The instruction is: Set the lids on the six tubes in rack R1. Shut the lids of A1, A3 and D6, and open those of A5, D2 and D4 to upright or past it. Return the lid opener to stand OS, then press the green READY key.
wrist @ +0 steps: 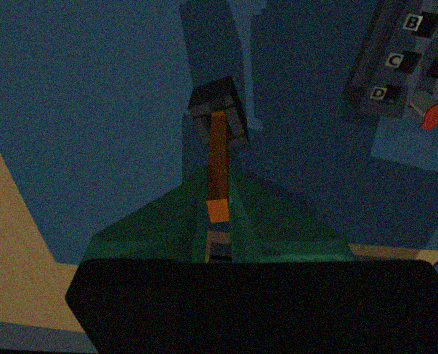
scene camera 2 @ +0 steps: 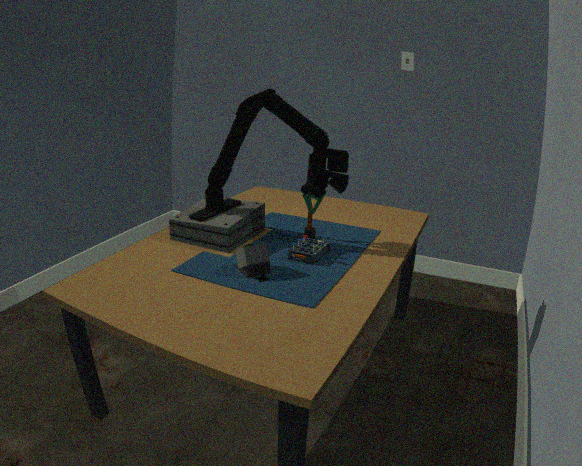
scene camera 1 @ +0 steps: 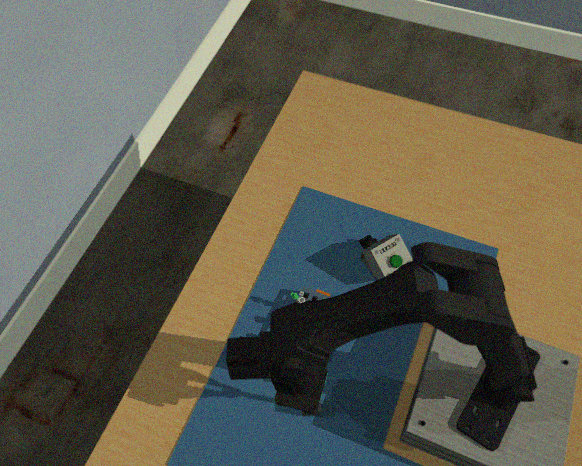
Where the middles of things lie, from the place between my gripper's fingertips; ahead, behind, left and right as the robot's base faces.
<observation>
Right now the orange-topped lid opener (wrist: 217, 200) is 20 mm below my hand and 10 mm behind it. From my hand the other things lie so: grey box with green button (scene camera 1: 383, 257) 330 mm to the right, 40 mm below, 40 mm ahead.
</observation>
